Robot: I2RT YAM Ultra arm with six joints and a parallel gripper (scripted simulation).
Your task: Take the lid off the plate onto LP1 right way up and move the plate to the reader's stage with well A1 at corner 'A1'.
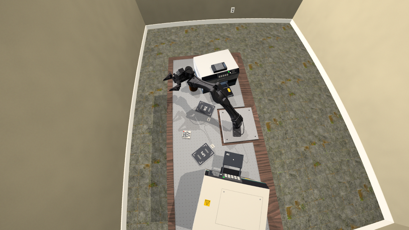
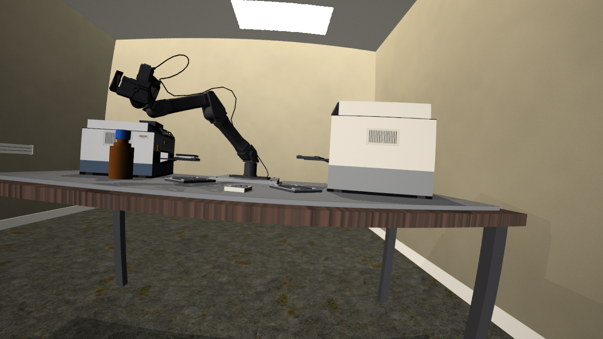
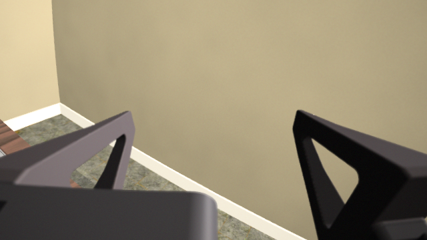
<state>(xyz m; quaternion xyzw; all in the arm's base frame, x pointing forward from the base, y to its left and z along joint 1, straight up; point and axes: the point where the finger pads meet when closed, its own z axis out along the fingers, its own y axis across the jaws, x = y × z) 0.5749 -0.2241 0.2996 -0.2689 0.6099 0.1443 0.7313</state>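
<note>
The lid lies 470 mm behind my hand, 70 mm to the right of it and 200 mm below it. The rest, counted from my hand: LP1 tag (360 mm behind, 410 mm to the left, 310 mm below); then capped brown bottle (170 mm behind, 180 mm to the right, 200 mm below); then clear well plate (470 mm behind, 70 mm to the right, 210 mm below).
</note>
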